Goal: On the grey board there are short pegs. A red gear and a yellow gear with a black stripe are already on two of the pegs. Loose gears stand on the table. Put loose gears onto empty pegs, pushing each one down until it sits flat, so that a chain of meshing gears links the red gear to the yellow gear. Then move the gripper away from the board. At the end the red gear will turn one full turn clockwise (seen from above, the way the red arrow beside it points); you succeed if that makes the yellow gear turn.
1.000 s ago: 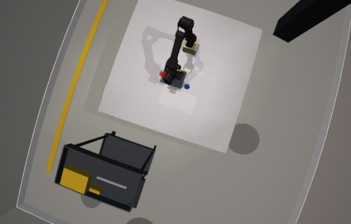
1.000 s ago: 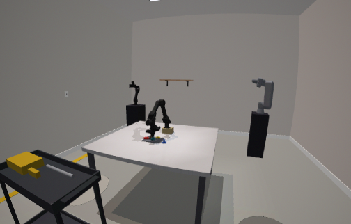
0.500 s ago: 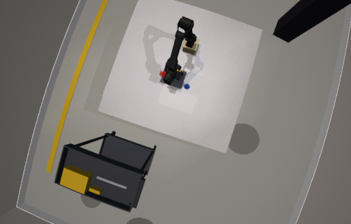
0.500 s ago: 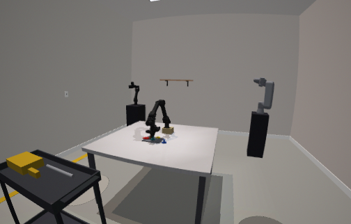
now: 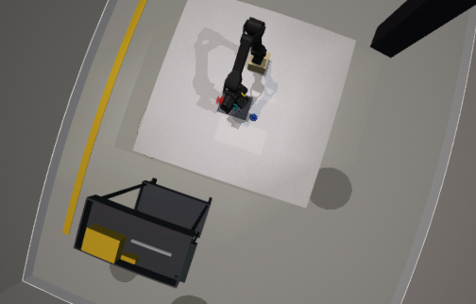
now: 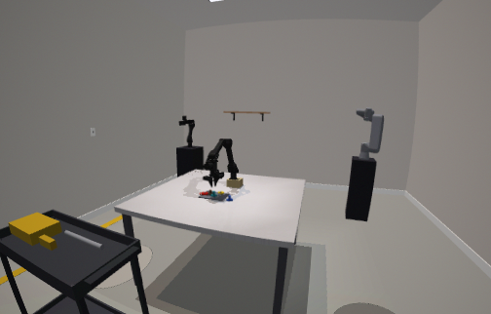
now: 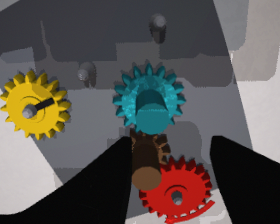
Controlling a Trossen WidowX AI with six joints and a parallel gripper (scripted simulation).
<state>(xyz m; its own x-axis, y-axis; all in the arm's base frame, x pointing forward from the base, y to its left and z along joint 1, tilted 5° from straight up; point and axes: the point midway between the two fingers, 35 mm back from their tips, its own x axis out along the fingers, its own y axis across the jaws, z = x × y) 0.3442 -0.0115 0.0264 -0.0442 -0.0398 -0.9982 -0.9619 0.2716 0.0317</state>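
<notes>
Now: the blue gear 15 cm to the left of my gripper tip, 7 cm below it and 1 cm ahead of it. From my gripper tip the other things lie so: yellow gear 9 cm behind, 7 cm below, 2 cm to the left; then brown gear 6 cm below, 4 cm to the right, 2 cm behind; then teal gear 6 cm below, 1 cm behind.
</notes>
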